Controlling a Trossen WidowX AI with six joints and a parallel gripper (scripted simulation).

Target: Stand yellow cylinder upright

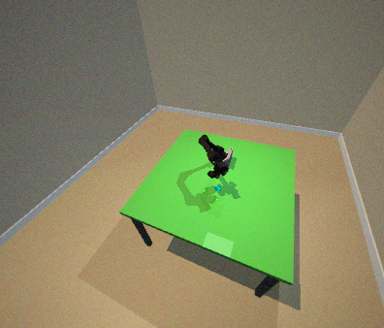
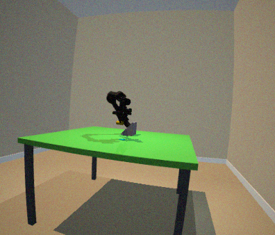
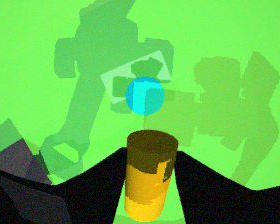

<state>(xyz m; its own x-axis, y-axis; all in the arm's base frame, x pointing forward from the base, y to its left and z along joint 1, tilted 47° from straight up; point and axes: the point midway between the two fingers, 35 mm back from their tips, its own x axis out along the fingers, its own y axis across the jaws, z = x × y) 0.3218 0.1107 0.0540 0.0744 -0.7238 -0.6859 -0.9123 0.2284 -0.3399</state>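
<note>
The cyan circle lies 15 cm below my gripper tip and 1 cm to the left of it. From my gripper tip the other things lie so: yellow tall cylinder: 2 cm to the right, 1 cm behind.
</note>
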